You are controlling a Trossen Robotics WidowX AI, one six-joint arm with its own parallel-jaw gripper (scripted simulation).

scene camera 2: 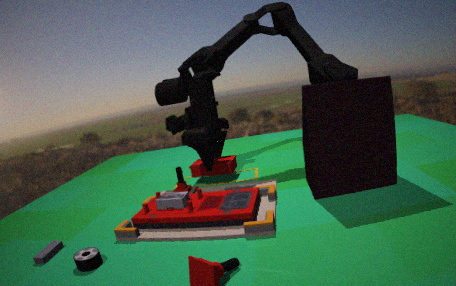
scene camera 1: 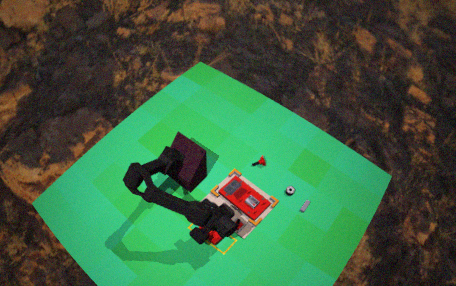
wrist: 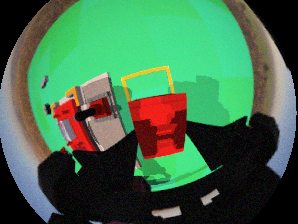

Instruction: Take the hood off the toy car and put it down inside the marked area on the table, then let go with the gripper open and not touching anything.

my gripper: holds a hood (wrist: 159, 121)
